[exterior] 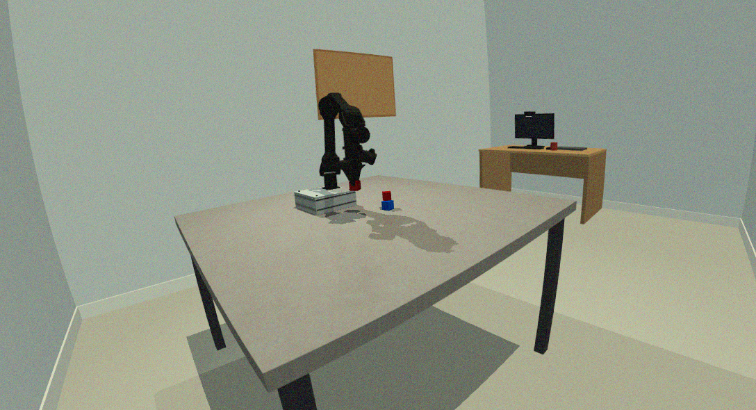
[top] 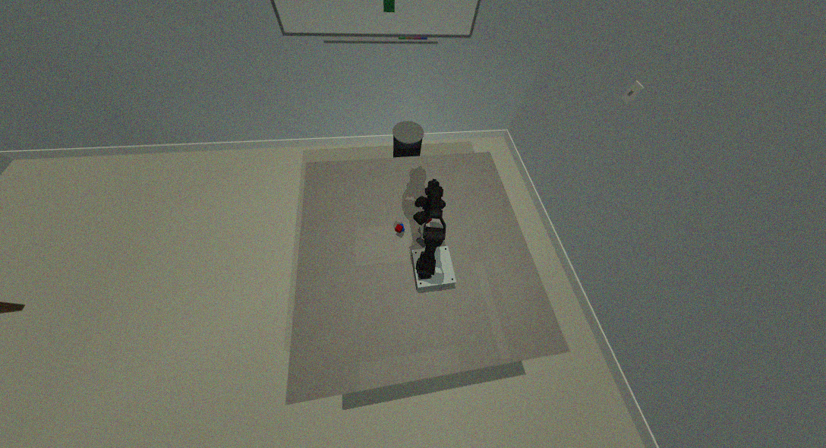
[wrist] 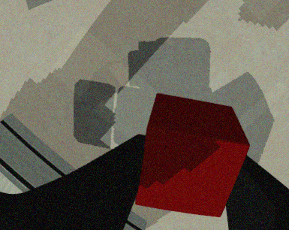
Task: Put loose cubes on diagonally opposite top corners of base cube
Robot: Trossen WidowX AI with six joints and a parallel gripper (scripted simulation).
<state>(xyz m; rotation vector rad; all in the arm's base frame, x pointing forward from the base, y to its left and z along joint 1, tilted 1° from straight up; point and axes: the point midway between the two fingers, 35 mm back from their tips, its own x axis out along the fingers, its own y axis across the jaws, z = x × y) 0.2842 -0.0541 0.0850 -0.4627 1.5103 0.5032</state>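
Right now the blue cube is 15 cm to the left of my gripper tip and 11 cm below it.
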